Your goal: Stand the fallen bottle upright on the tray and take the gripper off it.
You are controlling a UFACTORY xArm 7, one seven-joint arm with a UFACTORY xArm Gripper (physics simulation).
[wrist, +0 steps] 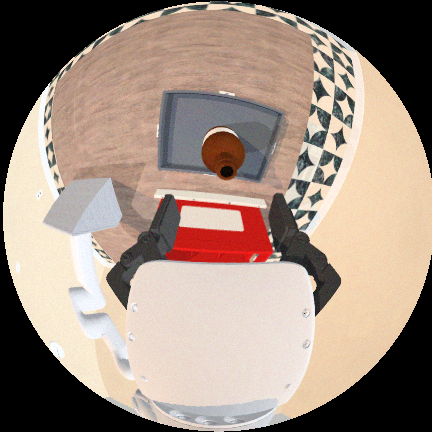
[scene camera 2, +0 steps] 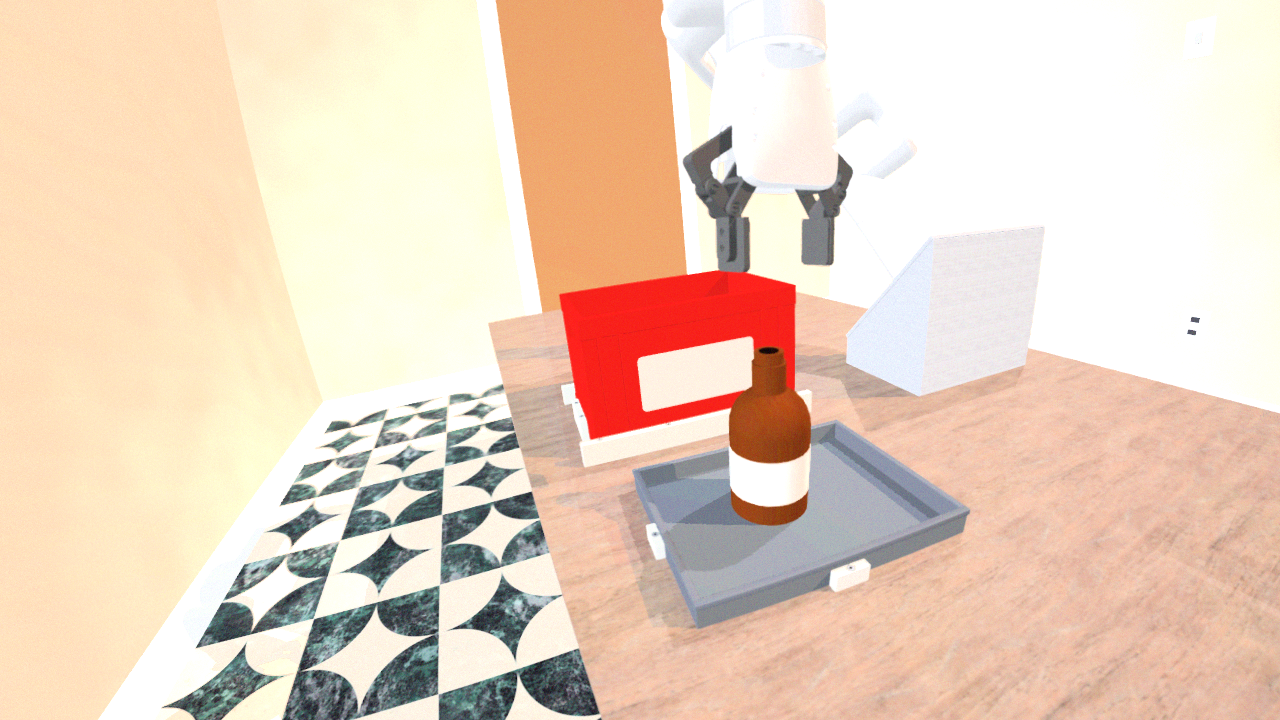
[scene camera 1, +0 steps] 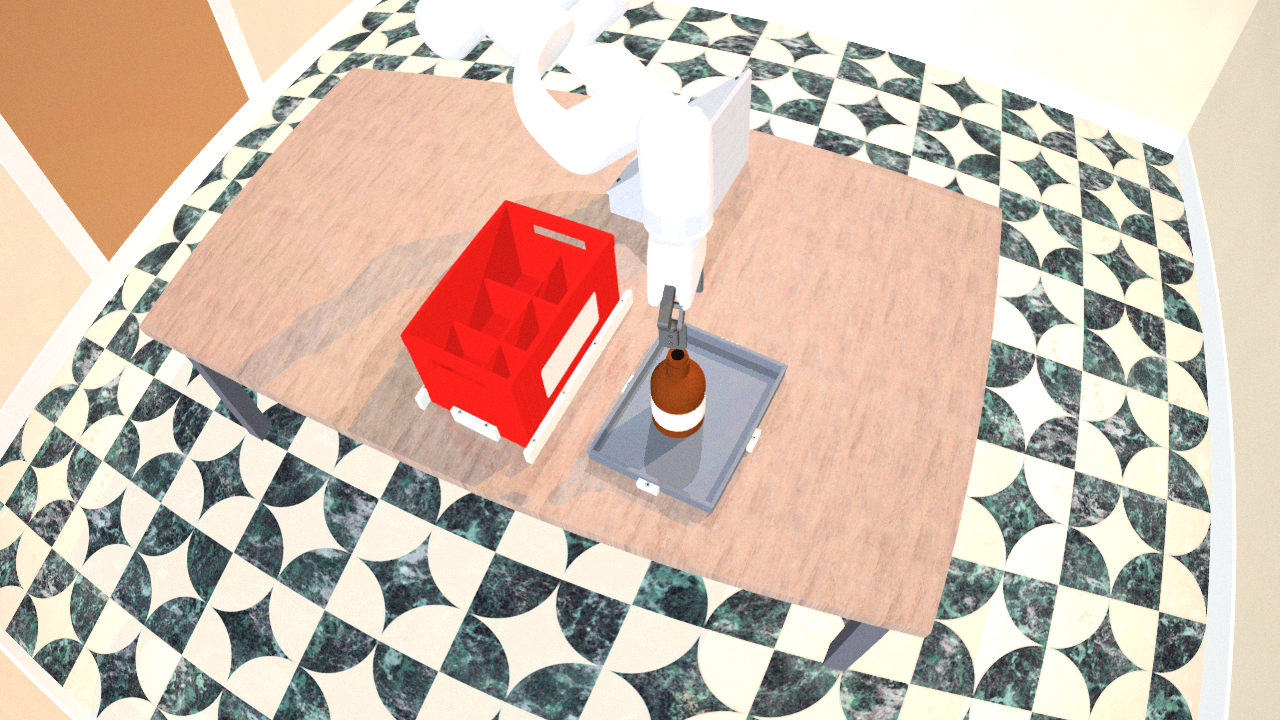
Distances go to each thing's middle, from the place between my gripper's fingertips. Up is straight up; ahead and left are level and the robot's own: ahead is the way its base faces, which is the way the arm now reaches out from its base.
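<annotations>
My gripper's 1 cm short of the brown bottle (scene camera 2: pixel 769 423) and 15 cm above it. There's the white strip (scene camera 2: pixel 610 448) too, and that's 16 cm to the right of my hand and 21 cm below it.
</annotations>
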